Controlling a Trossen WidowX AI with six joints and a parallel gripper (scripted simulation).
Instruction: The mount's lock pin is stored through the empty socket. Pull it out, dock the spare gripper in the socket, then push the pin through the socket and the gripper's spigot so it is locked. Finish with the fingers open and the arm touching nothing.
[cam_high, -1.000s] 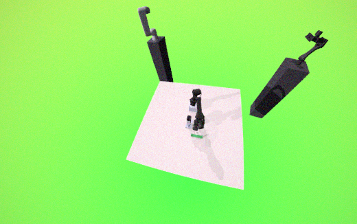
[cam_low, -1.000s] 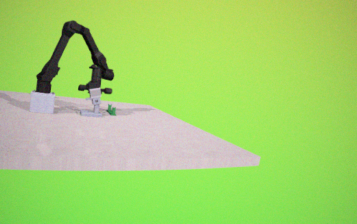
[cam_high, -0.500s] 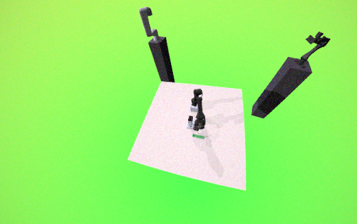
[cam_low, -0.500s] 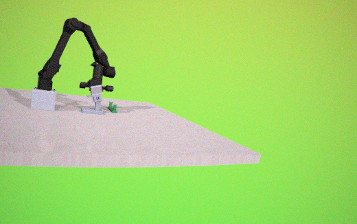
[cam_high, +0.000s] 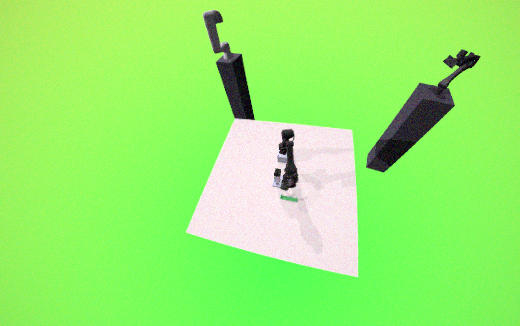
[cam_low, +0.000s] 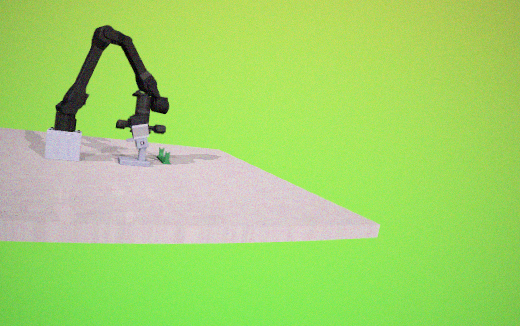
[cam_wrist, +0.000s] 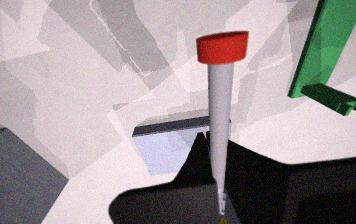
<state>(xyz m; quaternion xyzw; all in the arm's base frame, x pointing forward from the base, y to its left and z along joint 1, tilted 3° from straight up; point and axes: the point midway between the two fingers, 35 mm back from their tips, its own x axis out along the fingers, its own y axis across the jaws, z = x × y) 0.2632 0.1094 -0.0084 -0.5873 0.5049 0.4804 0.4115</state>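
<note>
Right now the grey mount is 5 cm to the right of my gripper tip. The rest, counted from my gripper tip: green rest 10 cm ahead, 8 cm to the left, 2 cm below; then spare gripper 6 cm to the right, 8 cm above.
</note>
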